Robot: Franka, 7 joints.
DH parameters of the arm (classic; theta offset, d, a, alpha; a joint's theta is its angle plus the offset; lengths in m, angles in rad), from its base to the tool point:
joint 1: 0 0.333 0 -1.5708
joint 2: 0 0 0 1.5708
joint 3: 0 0.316 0.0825 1.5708
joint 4: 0 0 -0.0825 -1.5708
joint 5: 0 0.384 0 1.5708
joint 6: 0 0 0.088 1.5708
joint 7: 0 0.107 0 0
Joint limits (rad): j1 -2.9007..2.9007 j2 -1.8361..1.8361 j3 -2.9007..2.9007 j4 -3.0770..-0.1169 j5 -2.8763..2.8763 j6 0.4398..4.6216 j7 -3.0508..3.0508
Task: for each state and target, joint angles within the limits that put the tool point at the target. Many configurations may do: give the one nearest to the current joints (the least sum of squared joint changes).
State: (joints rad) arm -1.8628 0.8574 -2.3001 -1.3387 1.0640 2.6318 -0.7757
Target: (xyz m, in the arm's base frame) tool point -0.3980 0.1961 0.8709
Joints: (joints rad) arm -1.9055 0.8018 -2.3102 -1.7089 1.0789 2.5919 -0.7757
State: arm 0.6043 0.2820 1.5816 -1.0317 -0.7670 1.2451 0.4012
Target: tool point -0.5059 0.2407 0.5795
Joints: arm 0.7348 -0.2446 1.9804 -1.5916 -0.6233 1.3937 0.4012
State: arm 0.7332 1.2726 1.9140 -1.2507 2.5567 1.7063 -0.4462
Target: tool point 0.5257 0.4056 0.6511
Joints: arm 0.0317 1.6014 2.1125 -1.4862 2.3964 1.2942 -0.4462
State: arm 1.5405 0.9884 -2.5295 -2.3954 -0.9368 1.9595 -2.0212
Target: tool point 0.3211 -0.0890 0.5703
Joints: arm 1.8840 1.1694 -2.2390 -2.5359 -0.8740 1.9040 -2.0212
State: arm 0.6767 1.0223 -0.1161 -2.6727 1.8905 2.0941 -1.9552
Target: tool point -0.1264 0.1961 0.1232
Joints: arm 0.5122 0.9352 0.6002 -2.9644 1.7315 1.6164 -1.9552
